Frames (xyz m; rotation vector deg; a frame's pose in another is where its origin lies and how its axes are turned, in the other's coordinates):
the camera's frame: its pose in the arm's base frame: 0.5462 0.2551 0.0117 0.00 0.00 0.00
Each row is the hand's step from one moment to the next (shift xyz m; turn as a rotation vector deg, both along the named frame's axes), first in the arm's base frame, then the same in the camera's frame.
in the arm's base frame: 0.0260 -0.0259 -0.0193 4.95 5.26 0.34
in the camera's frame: 0.0260 -0.0259 -0.0193 4.95 5.26 0.34
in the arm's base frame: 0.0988 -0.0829 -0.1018 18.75 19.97 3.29
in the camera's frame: 0.0988 -0.0829 -0.1018 18.75 19.97 3.29
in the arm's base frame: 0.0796 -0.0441 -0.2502 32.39 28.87 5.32
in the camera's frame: 0.0796 -0.0441 -0.2502 32.39 28.87 5.32
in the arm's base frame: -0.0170 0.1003 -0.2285 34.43 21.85 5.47
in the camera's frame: -0.0170 0.1003 -0.2285 34.43 21.85 5.47
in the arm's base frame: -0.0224 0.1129 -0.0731 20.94 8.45 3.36
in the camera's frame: -0.0224 0.1129 -0.0731 20.94 8.45 3.36
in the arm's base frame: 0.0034 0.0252 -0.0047 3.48 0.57 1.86
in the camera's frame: 0.0034 0.0252 -0.0047 3.48 0.57 1.86
